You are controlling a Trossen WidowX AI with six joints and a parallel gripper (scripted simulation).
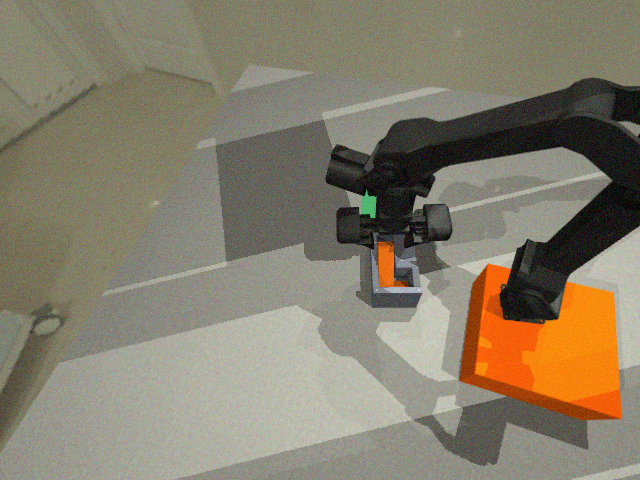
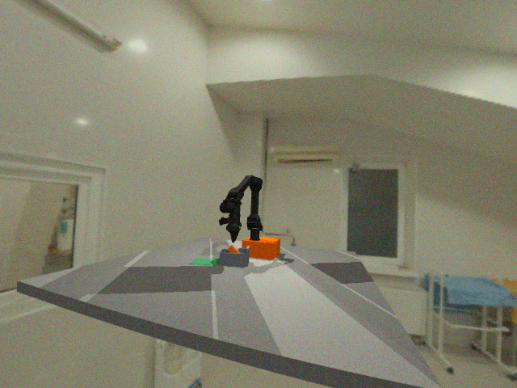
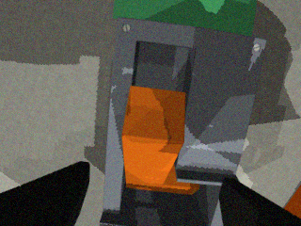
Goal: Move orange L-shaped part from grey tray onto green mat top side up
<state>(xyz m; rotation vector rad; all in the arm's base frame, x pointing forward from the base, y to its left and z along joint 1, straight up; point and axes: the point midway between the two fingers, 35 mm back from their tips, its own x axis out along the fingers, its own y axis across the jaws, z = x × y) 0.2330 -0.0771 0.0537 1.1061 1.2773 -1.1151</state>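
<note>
The orange L-shaped part is 8 cm below my gripper tip, 3 cm to the left of it and 2 cm behind it. Round my gripper tip: green mat 15 cm to the right, 13 cm below.
</note>
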